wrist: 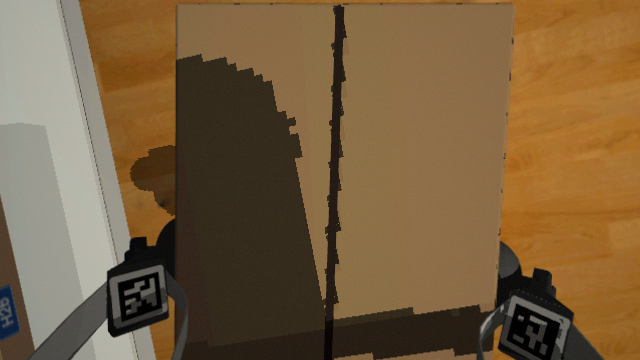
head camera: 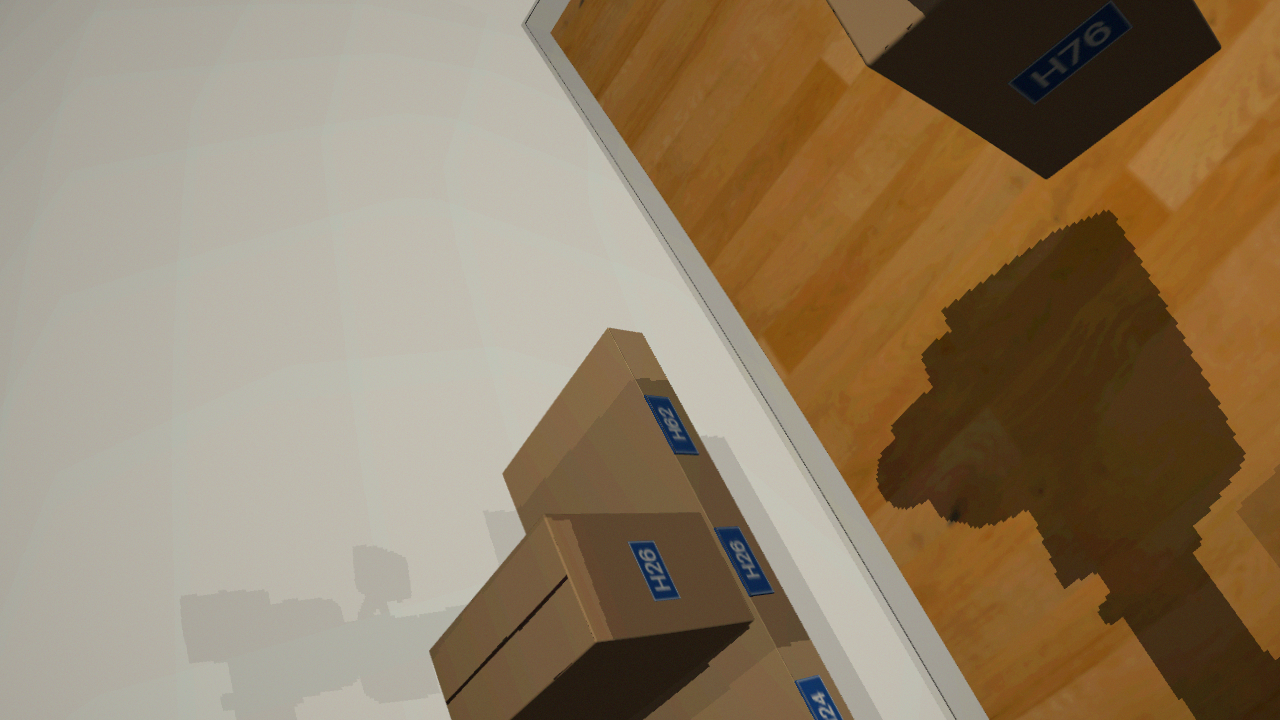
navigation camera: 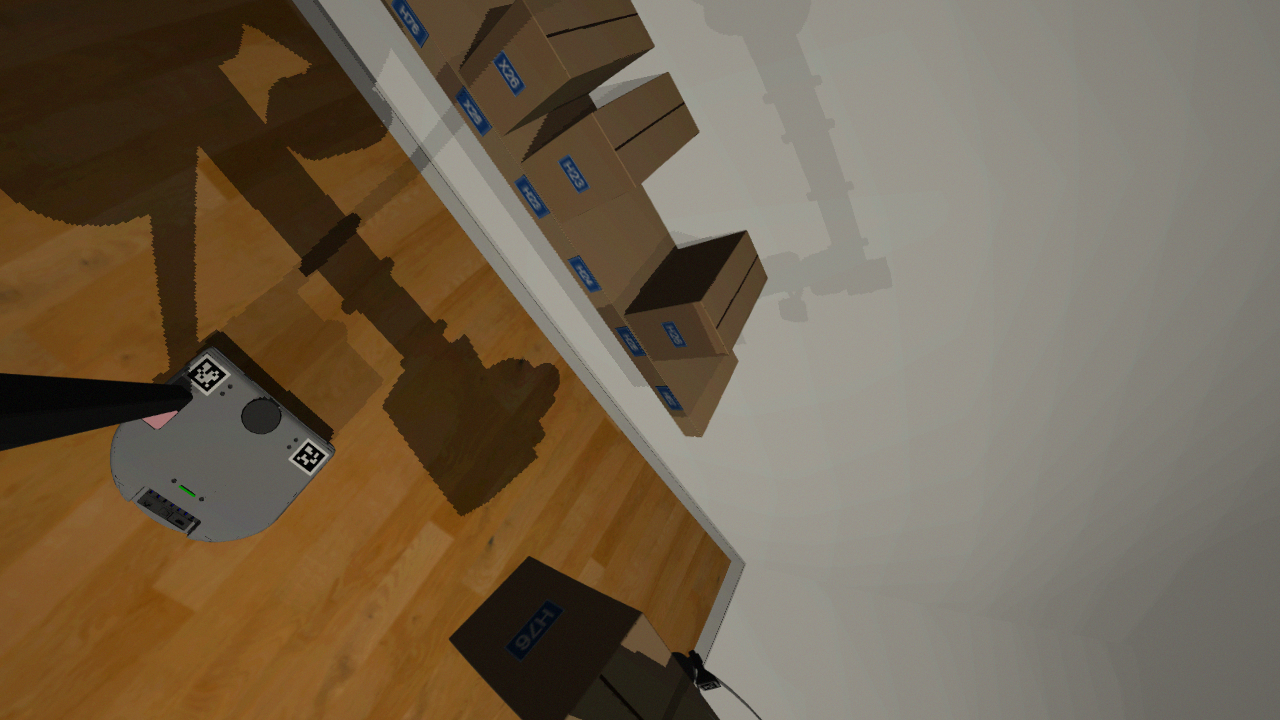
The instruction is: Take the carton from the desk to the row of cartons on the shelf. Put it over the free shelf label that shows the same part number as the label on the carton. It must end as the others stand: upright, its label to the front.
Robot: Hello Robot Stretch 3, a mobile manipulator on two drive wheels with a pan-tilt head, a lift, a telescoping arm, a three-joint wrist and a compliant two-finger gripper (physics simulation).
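Seen in the pictures: robot's base, link origin: point(navigation camera: 260, 414).
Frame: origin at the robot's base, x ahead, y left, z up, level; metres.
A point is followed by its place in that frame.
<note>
The carton point(head camera: 1056, 134) @(x 0.049, y -0.267, z 0.873 m) point(navigation camera: 590, 635) @(x 0.035, y -0.262, z 0.984 m) point(wrist: 415, 150) hangs over the floor, away from the shelf, its blue H76 label point(head camera: 1069, 53) @(x 0.015, y -0.257, z 0.927 m) point(navigation camera: 534, 630) @(x 0.014, y -0.257, z 0.927 m) showing. My gripper point(wrist: 334, 256) @(x -0.022, y -0.396, z 0.968 m) is shut on it, one finger at each side; its seamed top faces the wrist camera. The wall shelf point(head camera: 572, 447) @(x 0.634, y -0.576, z 0.686 m) point(navigation camera: 617, 232) @(x 0.635, y -0.156, z 0.686 m) has a front label H76 point(navigation camera: 409, 21) @(x 0.531, y 0.323, z 0.668 m) at the upper left in the navigation view, with no carton visible over it there. Cartons X26 point(navigation camera: 508, 73) @(x 0.534, y 0.162, z 0.775 m), H23 point(navigation camera: 572, 174) @(x 0.529, y -0.008, z 0.773 m) and H26 point(head camera: 653, 570) @(x 0.520, y -0.336, z 0.777 m) point(navigation camera: 673, 334) @(x 0.520, y -0.335, z 0.775 m) stand over matching labels. Shelf labels H24 point(navigation camera: 584, 274) @(x 0.518, y -0.170, z 0.670 m) and H62 point(head camera: 671, 425) @(x 0.509, y -0.499, z 0.671 m) point(navigation camera: 668, 398) @(x 0.508, y -0.500, z 0.668 m) are free.
My base point(navigation camera: 223, 465) @(x -0.114, y -0.015, z 0.160 m) stands on the wooden floor, left in the navigation view. The wall point(head camera: 268, 268) @(x 0.757, y -0.971, z 0.946 m) point(navigation camera: 984, 402) @(x 0.761, y -0.817, z 1.255 m) runs behind the shelf, with a pale skirting point(head camera: 760, 385) @(x 0.746, y -0.849, z 0.076 m) point(navigation camera: 626, 420) @(x 0.745, y -0.906, z 0.080 m) at its foot. A room corner lies near the held carton in the navigation view.
</note>
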